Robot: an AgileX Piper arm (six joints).
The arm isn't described. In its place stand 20 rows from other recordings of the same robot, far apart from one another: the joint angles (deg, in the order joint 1, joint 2, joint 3, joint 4, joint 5, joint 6), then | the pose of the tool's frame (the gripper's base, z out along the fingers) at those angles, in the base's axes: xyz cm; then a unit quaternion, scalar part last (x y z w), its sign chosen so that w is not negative.
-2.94, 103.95, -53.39, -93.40, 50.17, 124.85 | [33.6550, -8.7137, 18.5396, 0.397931, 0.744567, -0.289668, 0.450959]
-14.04, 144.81, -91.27, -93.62, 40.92, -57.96 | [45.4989, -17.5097, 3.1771, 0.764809, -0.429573, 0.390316, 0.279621]
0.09, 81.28, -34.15, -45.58, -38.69, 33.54 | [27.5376, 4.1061, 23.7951, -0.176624, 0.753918, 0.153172, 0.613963]
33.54, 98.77, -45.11, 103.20, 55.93, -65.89 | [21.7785, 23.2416, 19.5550, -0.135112, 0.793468, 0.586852, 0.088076]
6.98, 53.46, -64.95, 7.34, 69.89, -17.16 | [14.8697, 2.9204, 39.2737, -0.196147, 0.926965, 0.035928, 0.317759]
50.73, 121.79, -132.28, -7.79, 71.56, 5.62 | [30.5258, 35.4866, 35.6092, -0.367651, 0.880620, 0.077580, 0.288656]
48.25, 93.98, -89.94, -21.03, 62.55, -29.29 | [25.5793, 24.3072, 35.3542, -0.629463, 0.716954, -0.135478, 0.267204]
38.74, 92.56, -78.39, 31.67, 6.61, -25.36 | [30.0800, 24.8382, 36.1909, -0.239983, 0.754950, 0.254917, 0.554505]
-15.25, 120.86, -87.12, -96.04, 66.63, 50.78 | [40.6810, -19.7012, 23.4652, 0.090228, 0.738168, -0.645543, 0.173902]
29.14, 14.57, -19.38, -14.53, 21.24, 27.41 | [6.4077, 2.6254, 27.8787, -0.073811, 0.766785, 0.200566, 0.605282]
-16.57, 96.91, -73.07, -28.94, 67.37, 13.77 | [30.0986, -13.1961, 25.7647, 0.167854, 0.957180, -0.234397, 0.026270]
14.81, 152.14, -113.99, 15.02, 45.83, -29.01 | [48.7067, 14.6277, 1.4647, -0.292487, 0.946033, 0.089511, 0.107049]
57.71, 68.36, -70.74, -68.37, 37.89, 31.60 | [17.8255, 18.4830, 44.2524, -0.370526, 0.651386, -0.081172, 0.657129]
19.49, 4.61, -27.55, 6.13, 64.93, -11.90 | [0.2066, 1.0068, 26.6745, -0.243029, 0.859949, 0.082828, 0.441095]
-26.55, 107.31, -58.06, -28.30, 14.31, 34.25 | [32.1898, -17.2764, 14.6168, 0.289781, 0.912172, -0.104421, 0.270308]
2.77, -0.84, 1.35, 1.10, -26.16, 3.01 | [4.3601, 0.1338, 24.5382, 0.008980, 0.495066, 0.049187, 0.867415]
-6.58, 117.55, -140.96, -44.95, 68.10, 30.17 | [42.3548, -10.8903, 45.7730, 0.284258, 0.786938, -0.293322, 0.462480]
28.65, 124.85, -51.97, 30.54, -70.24, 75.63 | [36.1142, 14.7721, 10.7932, 0.486800, 0.516763, 0.483617, 0.511953]
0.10, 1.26, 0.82, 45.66, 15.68, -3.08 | [5.6166, 1.7688, 18.9821, 0.206355, 0.726119, 0.300016, 0.583232]
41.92, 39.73, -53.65, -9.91, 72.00, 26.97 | [7.8271, 5.0260, 36.3754, -0.122255, 0.937069, 0.107184, 0.308978]
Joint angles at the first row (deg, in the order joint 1, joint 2, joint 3, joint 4, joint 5, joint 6):
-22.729 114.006 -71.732 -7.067 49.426 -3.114
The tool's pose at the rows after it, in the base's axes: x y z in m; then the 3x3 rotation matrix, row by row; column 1 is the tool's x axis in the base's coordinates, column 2 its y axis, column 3 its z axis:
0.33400 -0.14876 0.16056; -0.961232 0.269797 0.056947; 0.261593 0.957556 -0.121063; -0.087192 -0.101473 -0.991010
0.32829 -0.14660 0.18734; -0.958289 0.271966 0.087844; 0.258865 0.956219 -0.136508; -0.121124 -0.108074 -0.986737
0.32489 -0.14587 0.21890; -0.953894 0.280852 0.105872; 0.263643 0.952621 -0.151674; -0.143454 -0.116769 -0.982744
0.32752 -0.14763 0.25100; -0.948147 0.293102 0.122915; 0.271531 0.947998 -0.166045; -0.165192 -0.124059 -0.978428
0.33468 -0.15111 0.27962; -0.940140 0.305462 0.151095; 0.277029 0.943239 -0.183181; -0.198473 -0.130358 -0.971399
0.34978 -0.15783 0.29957; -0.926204 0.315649 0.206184; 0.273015 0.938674 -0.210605; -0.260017 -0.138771 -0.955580
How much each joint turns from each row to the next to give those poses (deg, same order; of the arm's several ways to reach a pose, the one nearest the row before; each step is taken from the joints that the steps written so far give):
0.000 -3.162 0.000 0.380 0.929 -0.115
-0.001 -4.056 -0.375 0.055 2.425 -0.337
0.000 -3.335 -2.726 -0.107 4.742 -0.044
0.000 -1.448 -5.439 -0.063 5.621 0.000
0.001 0.165 -6.672 -0.062 4.566 0.001
0.000 2.131 -7.217 -0.180 1.429 0.000

